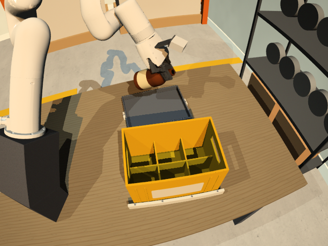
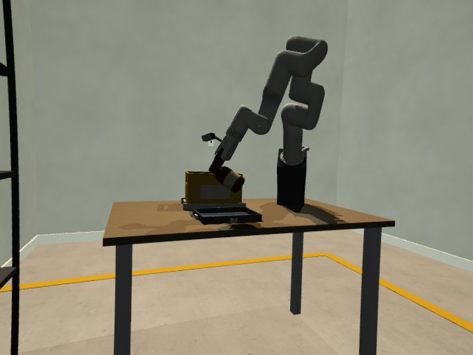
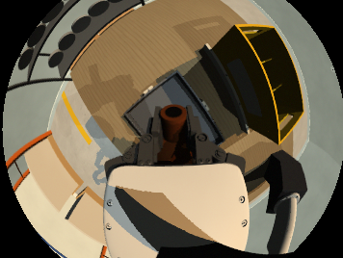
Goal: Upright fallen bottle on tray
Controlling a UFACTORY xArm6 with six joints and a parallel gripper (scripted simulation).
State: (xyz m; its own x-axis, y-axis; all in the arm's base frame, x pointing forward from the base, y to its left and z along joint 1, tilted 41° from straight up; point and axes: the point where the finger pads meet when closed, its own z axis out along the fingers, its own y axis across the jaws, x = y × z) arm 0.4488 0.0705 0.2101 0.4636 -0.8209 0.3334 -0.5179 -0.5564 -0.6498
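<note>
Right now the brown bottle is 40 mm behind my hand, 30 mm to the left of it and 30 mm below it. Round my hand: dark grey tray: 200 mm below, 50 mm behind, 20 mm to the left; yellow crate: 270 mm to the right, 130 mm below, 60 mm behind.
</note>
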